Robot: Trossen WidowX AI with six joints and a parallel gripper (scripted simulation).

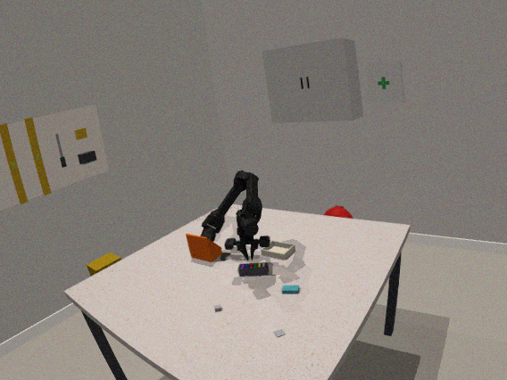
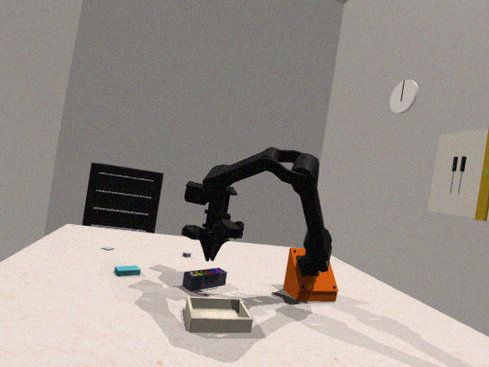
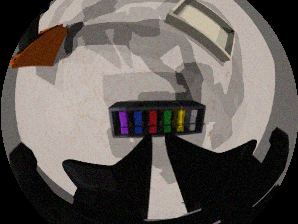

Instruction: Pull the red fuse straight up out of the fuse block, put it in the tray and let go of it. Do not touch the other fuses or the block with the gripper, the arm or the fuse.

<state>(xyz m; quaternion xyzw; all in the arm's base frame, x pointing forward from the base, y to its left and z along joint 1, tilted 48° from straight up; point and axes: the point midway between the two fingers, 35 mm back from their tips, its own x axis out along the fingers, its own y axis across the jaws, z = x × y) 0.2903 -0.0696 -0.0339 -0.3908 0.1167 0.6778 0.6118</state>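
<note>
My gripper tip is now 5 cm above the red fuse. From my gripper tip the other things lie so: beige tray 3 cm ahead, 21 cm to the left, 7 cm below.
</note>
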